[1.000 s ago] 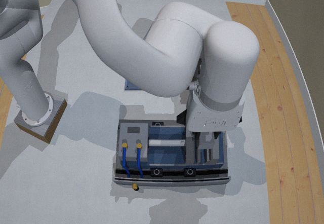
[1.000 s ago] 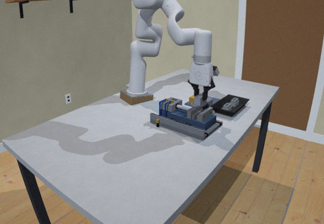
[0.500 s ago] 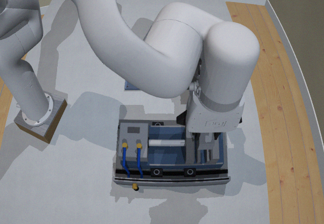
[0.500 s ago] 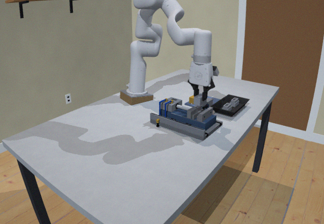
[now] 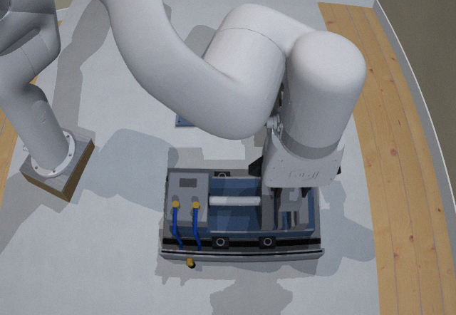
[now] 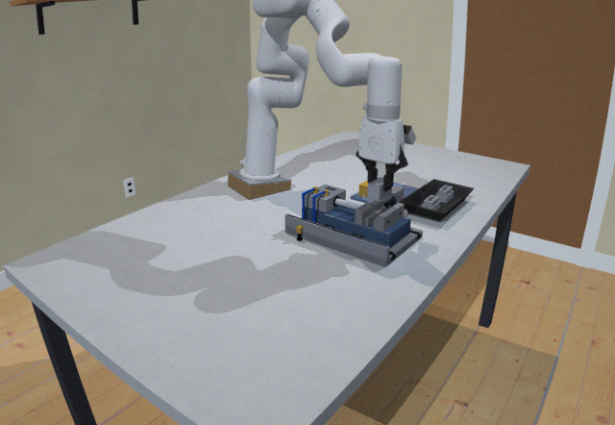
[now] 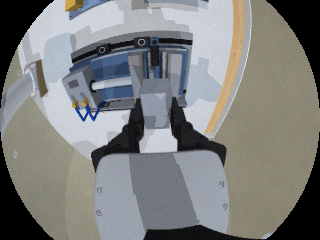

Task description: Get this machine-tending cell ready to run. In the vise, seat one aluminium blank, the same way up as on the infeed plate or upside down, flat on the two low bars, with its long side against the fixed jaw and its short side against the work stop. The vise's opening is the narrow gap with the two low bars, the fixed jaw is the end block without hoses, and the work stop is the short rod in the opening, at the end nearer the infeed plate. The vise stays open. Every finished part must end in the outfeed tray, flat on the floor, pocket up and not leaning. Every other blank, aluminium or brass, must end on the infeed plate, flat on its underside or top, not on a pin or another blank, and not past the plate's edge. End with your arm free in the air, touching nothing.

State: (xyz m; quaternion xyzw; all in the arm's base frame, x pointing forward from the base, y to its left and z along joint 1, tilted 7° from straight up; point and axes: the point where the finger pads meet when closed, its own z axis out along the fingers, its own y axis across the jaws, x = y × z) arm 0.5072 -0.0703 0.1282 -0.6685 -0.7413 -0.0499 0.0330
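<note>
My hand is 3 cm short of the fixed jaw, 1 cm to the right of it and 9 cm above it. Round my hand: moving jaw (3 cm behind, 9 cm below); then work stop (1 cm behind, 5 cm to the left, 8 cm below); then ram (9 cm behind, 9 cm below).
</note>
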